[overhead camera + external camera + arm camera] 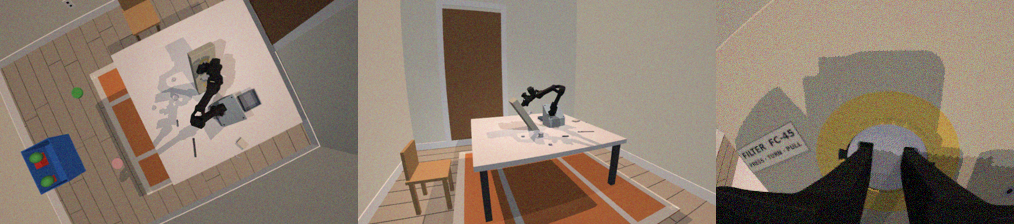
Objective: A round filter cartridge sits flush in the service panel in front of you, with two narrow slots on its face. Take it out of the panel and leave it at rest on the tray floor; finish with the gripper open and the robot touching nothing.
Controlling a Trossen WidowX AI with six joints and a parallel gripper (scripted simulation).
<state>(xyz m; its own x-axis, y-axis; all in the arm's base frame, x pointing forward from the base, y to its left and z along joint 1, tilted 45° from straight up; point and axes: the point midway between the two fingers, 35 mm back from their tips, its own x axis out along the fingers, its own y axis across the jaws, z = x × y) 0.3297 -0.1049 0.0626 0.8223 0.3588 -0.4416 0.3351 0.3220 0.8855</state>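
My gripper tip is 4 cm past the service panel and 8 cm above it. The rest, counted from my gripper tip: small pale block 74 cm behind, 23 cm below; then round filter cartridge 1 cm ahead, 1 cm below; then grey tray 44 cm behind, 25 cm to the right, 23 cm below.
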